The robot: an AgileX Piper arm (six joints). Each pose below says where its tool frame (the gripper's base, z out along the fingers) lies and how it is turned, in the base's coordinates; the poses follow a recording.
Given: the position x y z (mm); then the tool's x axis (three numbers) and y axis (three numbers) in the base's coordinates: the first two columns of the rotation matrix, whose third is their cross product.
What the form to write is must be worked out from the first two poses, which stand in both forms.
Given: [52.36 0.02 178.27 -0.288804 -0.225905 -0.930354 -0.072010 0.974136 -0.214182]
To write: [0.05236 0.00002 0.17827 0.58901 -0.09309 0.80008 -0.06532]
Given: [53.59 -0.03 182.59 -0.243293 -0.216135 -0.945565 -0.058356 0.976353 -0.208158]
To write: [0.05359 -0.00003 0.18259 0.60887 -0.08733 0.78578 -0.06478]
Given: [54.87 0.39 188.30 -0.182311 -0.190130 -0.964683 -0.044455 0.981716 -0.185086]
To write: [0.05487 0.00039 0.18830 0.63482 -0.07649 0.76672 -0.05737]
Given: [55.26 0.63 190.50 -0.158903 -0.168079 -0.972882 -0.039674 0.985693 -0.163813]
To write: [0.05526 0.00063 0.19050 0.64488 -0.06838 0.75959 -0.04978]
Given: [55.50 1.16 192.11 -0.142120 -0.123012 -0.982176 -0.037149 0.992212 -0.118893]
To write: [0.05550 0.00116 0.19211 0.65278 -0.05304 0.75497 -0.03288]
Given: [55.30 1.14 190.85 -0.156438 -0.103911 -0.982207 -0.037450 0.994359 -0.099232]
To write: [0.05530 0.00114 0.19085 0.64778 -0.04650 0.75997 -0.02565]
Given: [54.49 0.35 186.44 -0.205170 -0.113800 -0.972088 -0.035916 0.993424 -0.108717]
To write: [0.05449 0.00035 0.18644 0.62856 -0.04826 0.77565 -0.03098]
